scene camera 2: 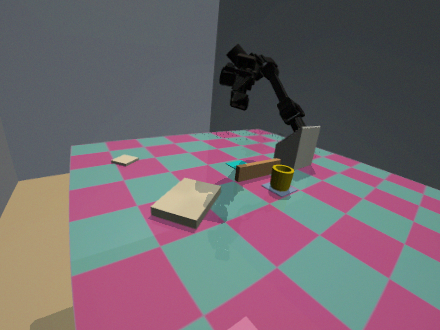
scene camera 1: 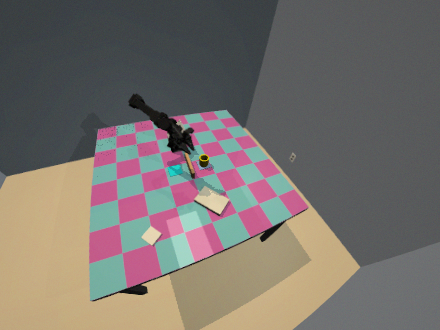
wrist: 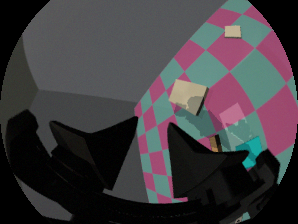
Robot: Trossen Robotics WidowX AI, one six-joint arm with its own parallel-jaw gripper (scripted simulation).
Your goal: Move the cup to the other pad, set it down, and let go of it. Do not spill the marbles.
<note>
I see my gripper [scene camera 2: 233, 96] and a beige slab [scene camera 2: 188, 202].
The beige slab shows as well in the wrist view [wrist: 190, 96]. My gripper shows as well in the wrist view [wrist: 153, 123].
</note>
